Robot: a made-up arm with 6 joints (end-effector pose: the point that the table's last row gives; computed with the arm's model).
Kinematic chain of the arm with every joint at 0, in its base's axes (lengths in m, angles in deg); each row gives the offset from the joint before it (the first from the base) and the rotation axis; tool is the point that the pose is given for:
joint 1: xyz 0 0 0.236 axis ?
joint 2: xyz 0 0.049 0 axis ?
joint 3: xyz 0 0 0.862 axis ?
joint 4: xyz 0 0 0.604 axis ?
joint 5: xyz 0 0 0 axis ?
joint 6: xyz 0 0 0.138 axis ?
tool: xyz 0 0 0
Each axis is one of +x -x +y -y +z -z.
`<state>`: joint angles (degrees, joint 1 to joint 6).
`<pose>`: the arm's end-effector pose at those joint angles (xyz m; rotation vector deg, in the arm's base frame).
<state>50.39 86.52 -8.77 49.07 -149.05 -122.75</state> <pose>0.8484 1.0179 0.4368 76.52 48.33 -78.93</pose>
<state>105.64 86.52 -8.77 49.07 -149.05 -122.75</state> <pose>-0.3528 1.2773 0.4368 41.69 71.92 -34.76</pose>
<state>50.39 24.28 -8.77 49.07 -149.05 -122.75</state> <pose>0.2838 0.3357 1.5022 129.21 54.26 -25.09</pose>
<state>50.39 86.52 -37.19 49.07 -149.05 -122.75</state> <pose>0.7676 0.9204 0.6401 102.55 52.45 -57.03</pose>
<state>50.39 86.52 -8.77 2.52 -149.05 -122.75</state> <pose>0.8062 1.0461 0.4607 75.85 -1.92 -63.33</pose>
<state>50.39 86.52 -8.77 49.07 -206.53 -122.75</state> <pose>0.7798 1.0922 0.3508 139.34 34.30 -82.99</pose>
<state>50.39 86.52 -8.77 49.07 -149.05 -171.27</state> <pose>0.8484 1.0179 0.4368 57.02 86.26 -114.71</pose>
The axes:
joint 1: +z
joint 2: +y
joint 3: +y
joint 4: +z
joint 5: +y
joint 6: +z

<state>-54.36 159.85 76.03 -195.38 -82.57 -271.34</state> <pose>-0.1597 0.2446 -0.8128 35.69 -44.36 -133.09</pose>
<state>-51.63 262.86 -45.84 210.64 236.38 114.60</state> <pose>-0.6928 1.0483 -0.2329 -25.54 -27.42 -134.89</pose>
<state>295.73 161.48 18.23 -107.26 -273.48 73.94</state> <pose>0.0636 -0.3221 -1.1935 -28.95 -103.66 86.59</pose>
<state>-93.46 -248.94 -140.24 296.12 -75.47 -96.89</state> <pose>0.1420 -0.4511 0.4551 25.67 92.63 64.62</pose>
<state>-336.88 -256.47 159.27 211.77 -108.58 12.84</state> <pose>0.2007 0.2138 0.0745 -11.16 -43.07 -145.91</pose>
